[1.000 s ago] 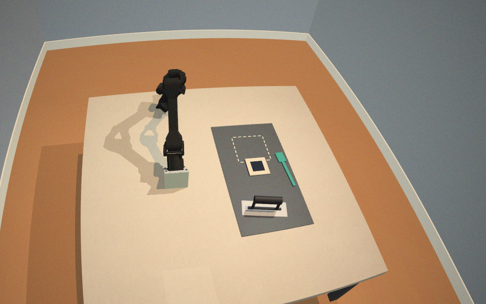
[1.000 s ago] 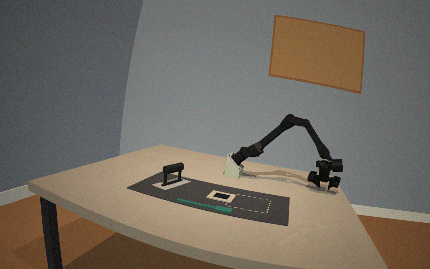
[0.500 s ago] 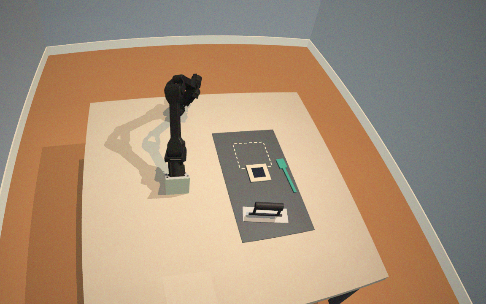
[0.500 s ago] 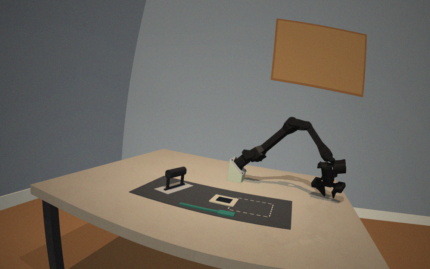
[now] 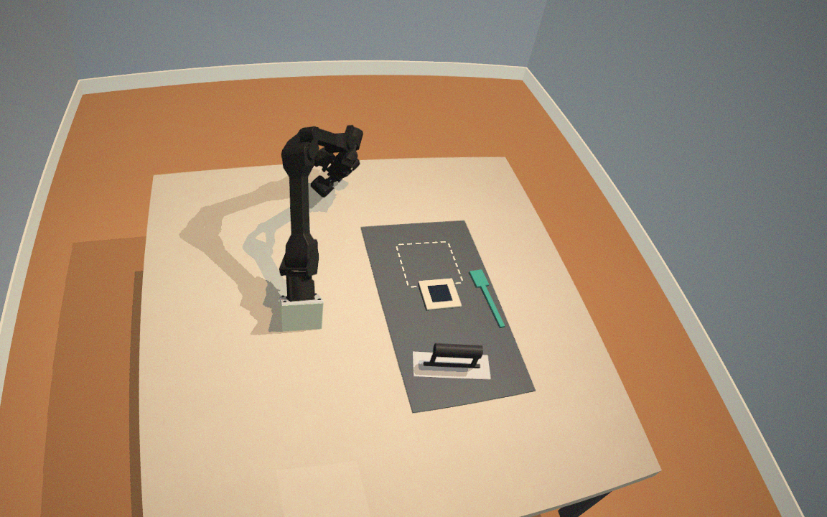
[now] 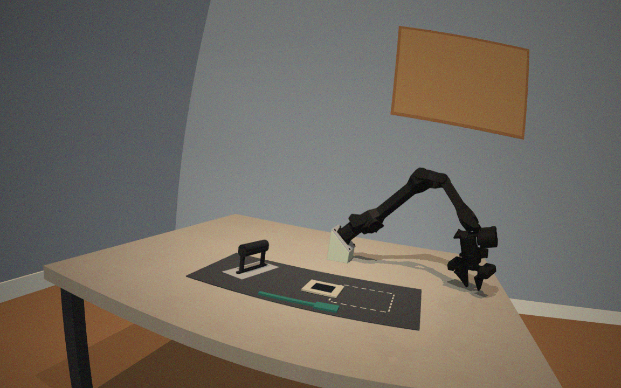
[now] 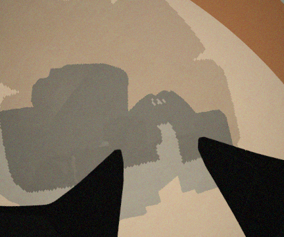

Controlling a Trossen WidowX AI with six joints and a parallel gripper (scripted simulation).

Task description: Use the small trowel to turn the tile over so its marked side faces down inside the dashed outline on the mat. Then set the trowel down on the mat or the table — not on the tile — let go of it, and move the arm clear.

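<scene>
The cream tile is 220 mm ahead of my gripper tip and 490 mm to the right of it. From my gripper tip the other things lie so: dark mat: 210 mm ahead, 530 mm to the right, 30 mm below; green trowel: 350 mm ahead, 510 mm to the right.
</scene>
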